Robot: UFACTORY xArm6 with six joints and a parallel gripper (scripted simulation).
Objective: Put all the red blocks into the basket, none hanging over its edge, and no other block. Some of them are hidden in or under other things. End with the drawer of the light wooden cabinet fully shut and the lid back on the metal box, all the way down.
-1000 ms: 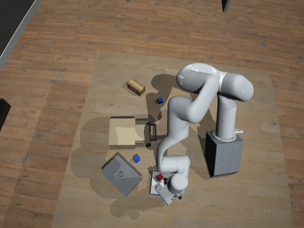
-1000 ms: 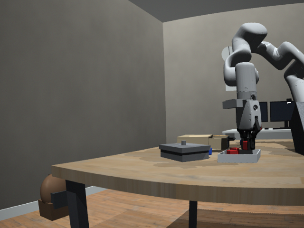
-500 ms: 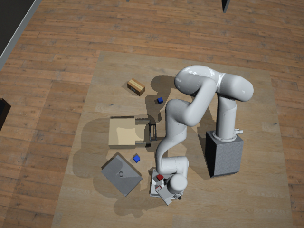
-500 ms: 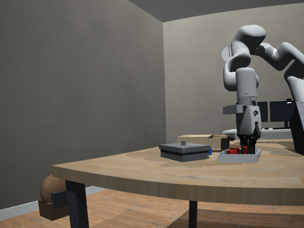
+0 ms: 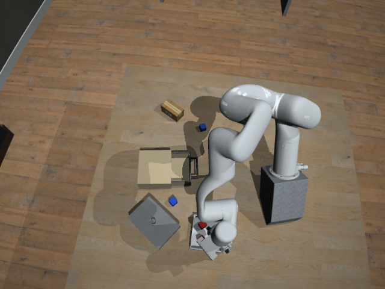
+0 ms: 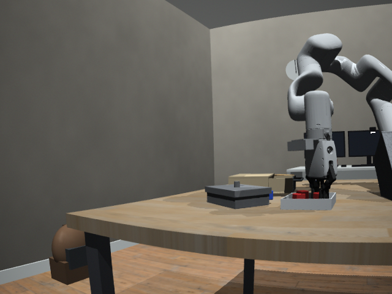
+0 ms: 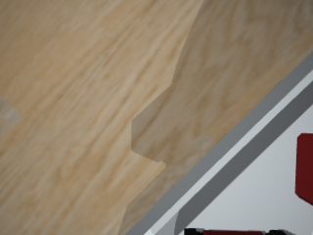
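My gripper is now 30 mm short of the white basket, 40 mm to the left of it and 20 mm above it. Also, from my hand: grey lid 260 mm ahead, 80 mm to the right, 20 mm above; grey metal box 260 mm ahead, 80 mm to the right, 10 mm below; green block 10 mm ahead, 150 mm to the right, 20 mm below.
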